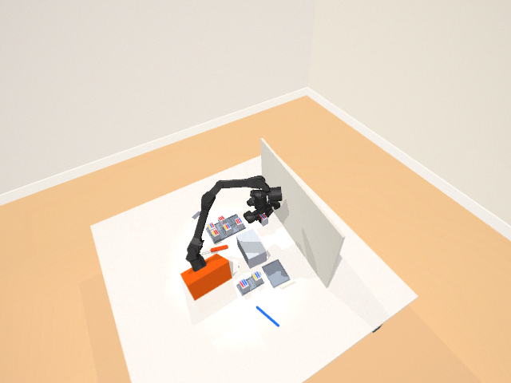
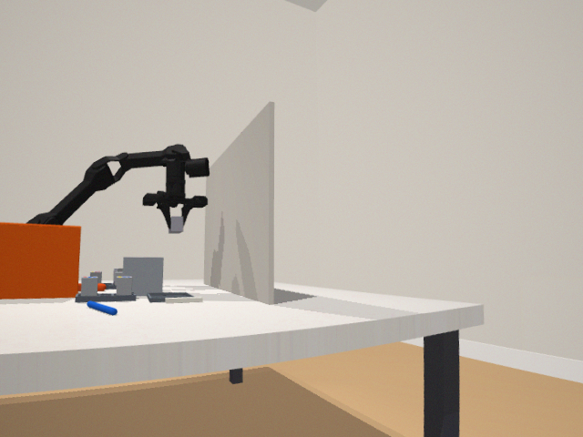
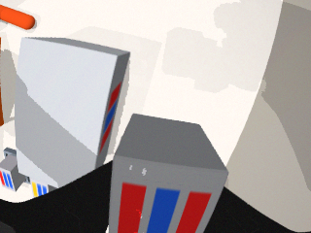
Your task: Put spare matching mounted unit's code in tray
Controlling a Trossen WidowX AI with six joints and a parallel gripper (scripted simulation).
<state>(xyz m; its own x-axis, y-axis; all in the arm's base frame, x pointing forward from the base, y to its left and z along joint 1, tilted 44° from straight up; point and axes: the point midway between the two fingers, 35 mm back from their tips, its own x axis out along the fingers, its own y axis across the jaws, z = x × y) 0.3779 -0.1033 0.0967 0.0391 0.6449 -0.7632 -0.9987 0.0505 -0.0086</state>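
The grey tray is 60 mm behind my gripper tip, 200 mm to the right of it and 180 mm below it. Also, from my gripper tip: grey box 100 mm behind, 20 mm to the right, 130 mm below; grey panel 150 mm ahead, 60 mm to the right, 40 mm above.
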